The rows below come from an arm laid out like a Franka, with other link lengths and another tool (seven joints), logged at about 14 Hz.
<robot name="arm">
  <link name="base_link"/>
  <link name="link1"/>
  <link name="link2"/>
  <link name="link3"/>
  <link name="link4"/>
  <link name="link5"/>
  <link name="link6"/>
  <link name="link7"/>
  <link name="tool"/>
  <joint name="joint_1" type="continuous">
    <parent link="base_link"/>
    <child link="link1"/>
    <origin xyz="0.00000 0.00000 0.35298"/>
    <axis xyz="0 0 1"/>
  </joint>
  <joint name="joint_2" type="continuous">
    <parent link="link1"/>
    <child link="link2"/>
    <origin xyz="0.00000 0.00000 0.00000"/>
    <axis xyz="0 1 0"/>
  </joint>
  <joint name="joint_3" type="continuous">
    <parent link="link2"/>
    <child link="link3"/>
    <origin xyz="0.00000 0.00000 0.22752"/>
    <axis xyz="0 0 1"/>
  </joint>
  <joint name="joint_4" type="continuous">
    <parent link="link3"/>
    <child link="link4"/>
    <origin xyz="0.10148 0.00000 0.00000"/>
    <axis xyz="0 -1 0"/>
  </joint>
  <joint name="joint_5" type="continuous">
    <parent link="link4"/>
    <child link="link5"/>
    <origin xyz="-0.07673 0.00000 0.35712"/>
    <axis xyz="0 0 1"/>
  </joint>
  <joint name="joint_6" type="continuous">
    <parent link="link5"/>
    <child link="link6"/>
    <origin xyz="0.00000 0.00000 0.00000"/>
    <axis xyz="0 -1 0"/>
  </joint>
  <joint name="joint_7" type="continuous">
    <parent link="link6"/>
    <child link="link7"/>
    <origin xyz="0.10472 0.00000 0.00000"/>
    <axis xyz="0 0 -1"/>
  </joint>
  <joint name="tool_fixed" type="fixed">
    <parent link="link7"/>
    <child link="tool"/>
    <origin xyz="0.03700 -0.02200 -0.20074" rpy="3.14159 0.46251 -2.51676"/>
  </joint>
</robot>
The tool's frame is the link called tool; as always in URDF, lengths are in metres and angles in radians. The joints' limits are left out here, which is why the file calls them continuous.
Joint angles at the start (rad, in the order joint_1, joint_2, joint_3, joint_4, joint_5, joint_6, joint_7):
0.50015 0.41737 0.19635 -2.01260 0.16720 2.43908 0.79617
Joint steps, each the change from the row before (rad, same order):
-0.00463 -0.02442 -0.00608 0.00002 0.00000 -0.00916 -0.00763
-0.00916 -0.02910 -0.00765 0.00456 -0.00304 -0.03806 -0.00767
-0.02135 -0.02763 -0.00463 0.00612 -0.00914 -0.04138 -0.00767
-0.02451 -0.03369 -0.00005 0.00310 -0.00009 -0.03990 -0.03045
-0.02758 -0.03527 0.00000 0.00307 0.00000 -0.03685 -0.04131
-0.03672 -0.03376 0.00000 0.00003 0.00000 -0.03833 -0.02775
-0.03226 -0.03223 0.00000 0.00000 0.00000 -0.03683 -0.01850
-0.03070 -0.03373 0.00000 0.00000 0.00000 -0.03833 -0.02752
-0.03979 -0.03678 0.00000 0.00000 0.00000 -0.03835 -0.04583
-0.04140 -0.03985 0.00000 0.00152 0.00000 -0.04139 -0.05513
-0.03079 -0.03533 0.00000 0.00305 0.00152 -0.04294 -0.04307
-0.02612 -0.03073 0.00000 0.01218 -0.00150 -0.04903 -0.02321
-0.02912 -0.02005 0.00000 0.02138 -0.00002 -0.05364 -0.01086
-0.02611 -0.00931 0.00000 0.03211 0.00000 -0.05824 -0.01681
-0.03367 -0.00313 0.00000 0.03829 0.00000 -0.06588 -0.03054
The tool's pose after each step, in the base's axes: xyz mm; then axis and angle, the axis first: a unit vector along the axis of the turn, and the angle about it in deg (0 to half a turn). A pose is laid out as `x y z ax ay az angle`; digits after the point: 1 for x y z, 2 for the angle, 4 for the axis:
475.5 357.0 111.0 -0.1667 0.9771 0.1326 156.98
482.6 349.8 125.5 -0.1674 0.9774 0.1294 156.97
492.3 337.6 139.7 -0.1661 0.9783 0.1240 157.01
501.3 326.7 156.4 -0.1722 0.9771 0.1247 156.92
511.5 314.5 174.5 -0.1820 0.9751 0.1270 156.55
521.7 295.8 190.1 -0.1809 0.9755 0.1256 156.46
529.2 278.6 204.9 -0.1772 0.9764 0.1234 156.43
535.4 262.2 220.4 -0.1788 0.9762 0.1223 156.41
543.7 241.3 237.6 -0.1850 0.9750 0.1228 156.13
551.3 219.4 256.8 -0.1951 0.9729 0.1240 155.75
554.3 203.0 273.8 -0.2038 0.9710 0.1252 155.75
555.9 188.7 291.6 -0.2063 0.9706 0.1239 155.89
557.4 172.9 306.9 -0.2007 0.9720 0.1219 156.40
558.8 159.5 320.8 -0.1993 0.9723 0.1220 157.18
560.6 142.3 333.4 -0.2007 0.9718 0.1237 158.34

